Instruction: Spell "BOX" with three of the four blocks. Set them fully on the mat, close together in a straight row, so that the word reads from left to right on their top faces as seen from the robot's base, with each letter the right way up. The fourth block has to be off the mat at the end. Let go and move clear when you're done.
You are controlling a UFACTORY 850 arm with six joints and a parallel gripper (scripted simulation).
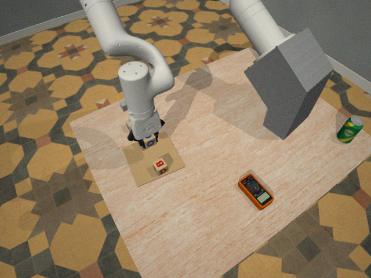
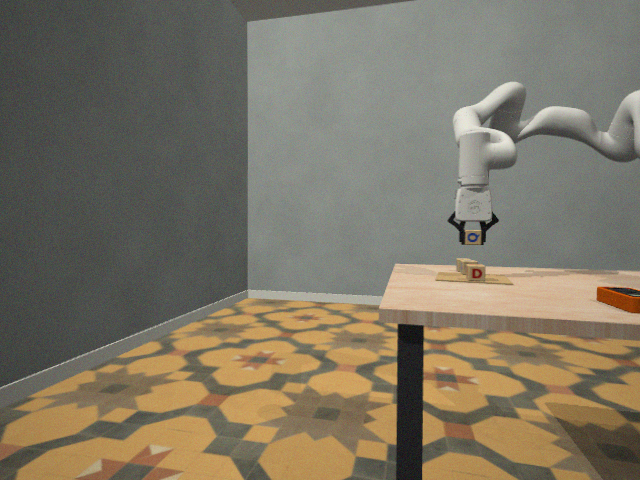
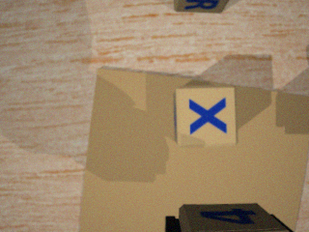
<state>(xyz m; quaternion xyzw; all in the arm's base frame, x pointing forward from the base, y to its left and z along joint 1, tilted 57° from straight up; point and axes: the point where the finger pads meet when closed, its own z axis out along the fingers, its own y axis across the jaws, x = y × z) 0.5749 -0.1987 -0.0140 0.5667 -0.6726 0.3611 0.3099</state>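
Now: the tan mat 12 cm below my hand. Round my hand: X block: 10 cm below, 7 cm to the right, 1 cm behind; B block: 10 cm below, 7 cm to the left, 1 cm ahead; O block: right at my hand.
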